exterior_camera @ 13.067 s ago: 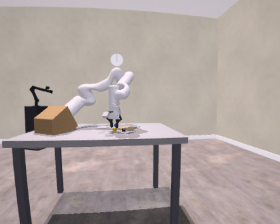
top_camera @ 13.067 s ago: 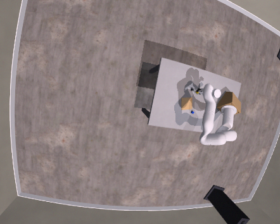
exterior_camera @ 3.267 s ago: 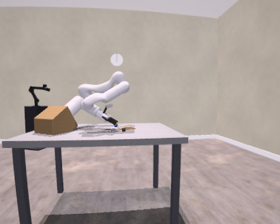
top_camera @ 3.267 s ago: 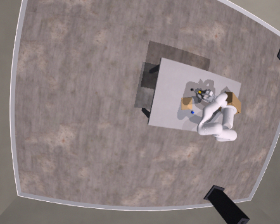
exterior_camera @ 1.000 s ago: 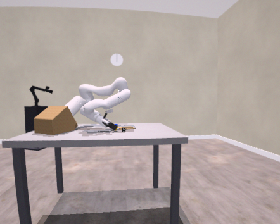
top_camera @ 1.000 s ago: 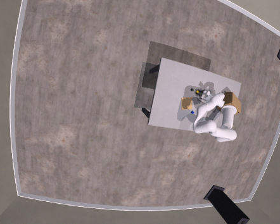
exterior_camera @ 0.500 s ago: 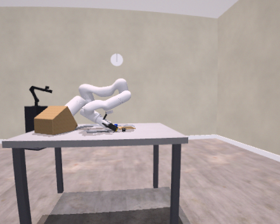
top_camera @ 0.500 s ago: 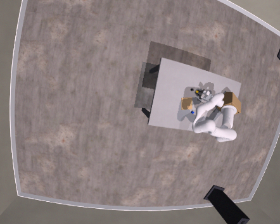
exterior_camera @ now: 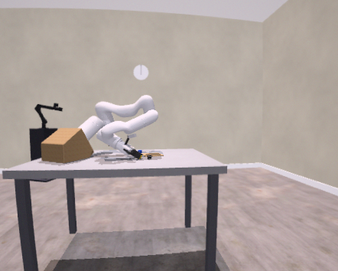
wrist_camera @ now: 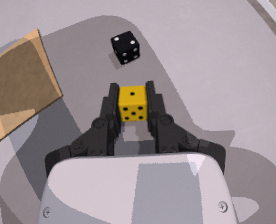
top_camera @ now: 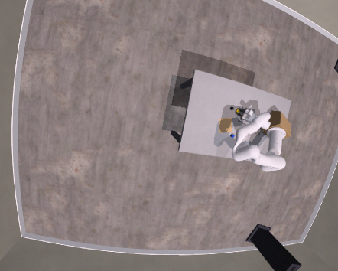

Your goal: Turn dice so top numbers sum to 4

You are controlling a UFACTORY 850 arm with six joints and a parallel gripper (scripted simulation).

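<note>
The yellow die lies 1 cm ahead of my hand and 1 cm below it. The rest, counted from my hand: tan mat 5 cm ahead, 18 cm to the left, 2 cm below; black die 8 cm ahead, 1 cm to the left, 1 cm below; blue die 7 cm behind, 23 cm to the left, 1 cm below.
</note>
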